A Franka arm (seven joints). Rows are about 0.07 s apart.
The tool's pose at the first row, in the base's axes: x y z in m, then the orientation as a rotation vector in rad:
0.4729, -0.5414, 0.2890, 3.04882, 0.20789, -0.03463
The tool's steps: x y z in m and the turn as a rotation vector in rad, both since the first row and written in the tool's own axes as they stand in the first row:
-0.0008, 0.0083, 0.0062, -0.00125, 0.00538, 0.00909
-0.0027, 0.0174, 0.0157, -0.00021, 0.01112, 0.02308
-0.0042, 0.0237, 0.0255, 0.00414, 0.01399, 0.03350
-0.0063, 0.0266, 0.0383, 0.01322, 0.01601, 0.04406
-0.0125, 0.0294, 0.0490, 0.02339, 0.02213, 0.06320
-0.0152, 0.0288, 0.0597, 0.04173, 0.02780, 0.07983
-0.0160, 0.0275, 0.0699, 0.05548, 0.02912, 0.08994
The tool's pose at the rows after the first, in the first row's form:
0.4731, -0.5502, 0.2835, 3.04882, 0.19435, -0.02570
0.4723, -0.5603, 0.2749, 3.05142, 0.17344, -0.01615
0.4715, -0.5676, 0.2657, 3.05672, 0.15786, -0.01156
0.4696, -0.5718, 0.2533, 3.06659, 0.14209, -0.00875
0.4637, -0.5764, 0.2430, 3.07818, 0.11332, 0.00083
0.4608, -0.5771, 0.2324, 3.09751, 0.08826, 0.00877
0.4596, -0.5768, 0.2221, 3.11161, 0.07274, 0.01008

